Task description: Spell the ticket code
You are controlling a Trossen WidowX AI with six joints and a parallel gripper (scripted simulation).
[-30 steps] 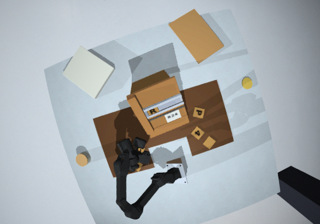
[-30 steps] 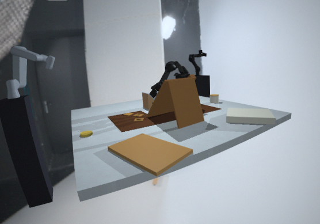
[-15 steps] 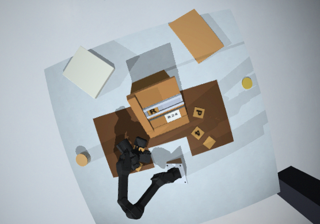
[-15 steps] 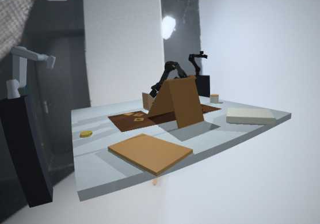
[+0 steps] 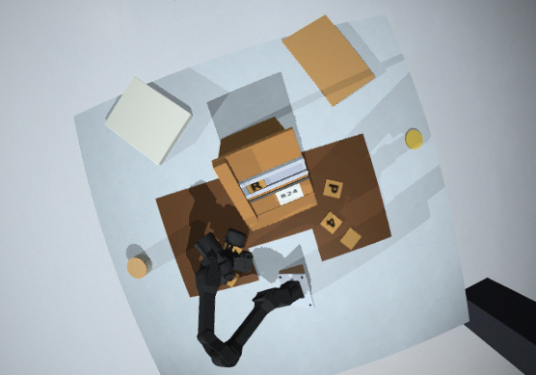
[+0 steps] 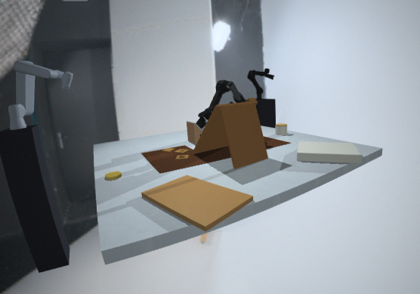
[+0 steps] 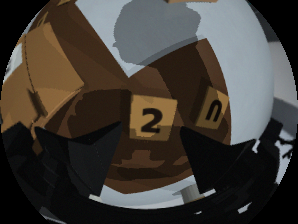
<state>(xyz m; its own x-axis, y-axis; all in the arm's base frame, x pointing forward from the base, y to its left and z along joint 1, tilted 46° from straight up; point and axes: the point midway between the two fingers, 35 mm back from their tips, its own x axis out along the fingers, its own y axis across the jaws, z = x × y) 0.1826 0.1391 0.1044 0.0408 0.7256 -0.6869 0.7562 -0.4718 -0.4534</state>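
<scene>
My gripper tip is 130 mm short of the white ticket, 250 mm to the left of it and 70 mm below it. From my gripper tip the other things lie so: brown mat 20 mm ahead, 180 mm to the right, 20 mm below; then orange slab 530 mm ahead, 550 mm to the right, 10 mm below; then cream slab 540 mm ahead, 140 mm to the left.
</scene>
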